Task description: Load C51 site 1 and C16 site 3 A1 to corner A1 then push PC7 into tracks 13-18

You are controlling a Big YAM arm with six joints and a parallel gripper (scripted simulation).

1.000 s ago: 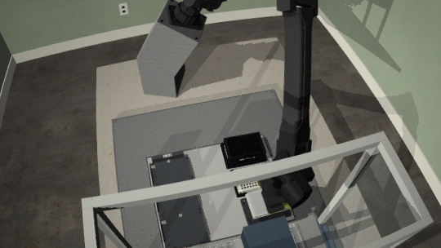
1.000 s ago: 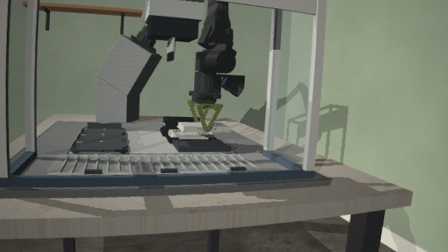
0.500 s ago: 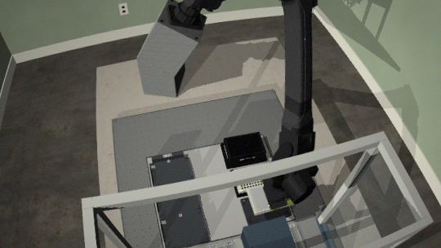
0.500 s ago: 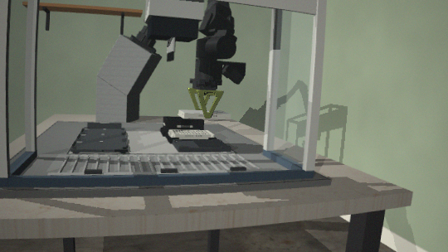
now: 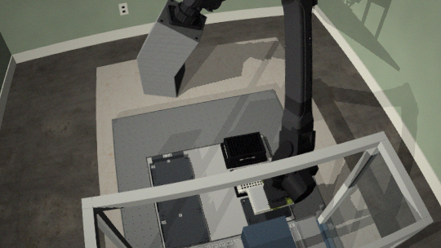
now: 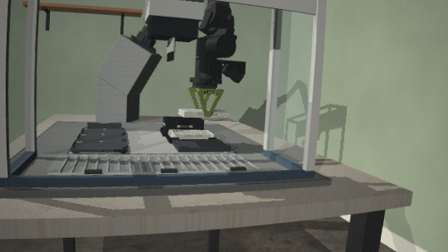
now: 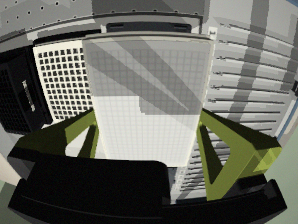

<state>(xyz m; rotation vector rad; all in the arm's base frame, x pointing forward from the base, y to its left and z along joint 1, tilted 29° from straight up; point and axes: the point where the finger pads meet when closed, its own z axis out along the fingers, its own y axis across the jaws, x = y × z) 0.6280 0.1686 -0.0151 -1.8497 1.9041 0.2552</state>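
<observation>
Now: the white block right at my hand. From my hand the other things lie so: white frame bar (370 mm above, 130 mm to the right, 100 mm ahead); then nest S1 (220 mm behind, 90 mm below, 20 mm to the right); then dark carrier PC7 (270 mm to the right, 90 mm behind, 80 mm below).
</observation>
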